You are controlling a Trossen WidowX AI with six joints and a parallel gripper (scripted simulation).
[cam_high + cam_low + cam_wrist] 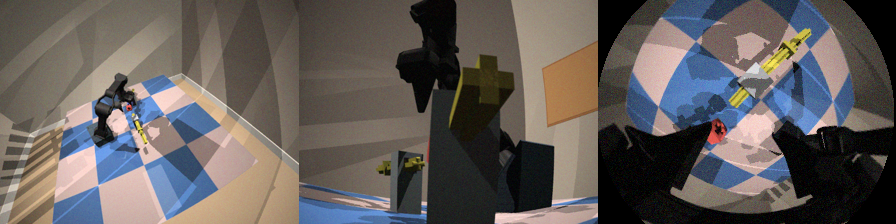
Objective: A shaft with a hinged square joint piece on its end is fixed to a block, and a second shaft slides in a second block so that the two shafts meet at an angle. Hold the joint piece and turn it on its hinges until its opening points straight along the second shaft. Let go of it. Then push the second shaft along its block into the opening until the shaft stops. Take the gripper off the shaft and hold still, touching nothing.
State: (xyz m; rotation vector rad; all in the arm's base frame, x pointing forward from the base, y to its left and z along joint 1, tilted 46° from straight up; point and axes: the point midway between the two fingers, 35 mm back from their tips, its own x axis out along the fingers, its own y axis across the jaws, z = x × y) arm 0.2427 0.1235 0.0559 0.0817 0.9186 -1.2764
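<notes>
The red joint piece lies 2 cm ahead of my gripper tip, 8 cm to the left of it and 8 cm below it.
</notes>
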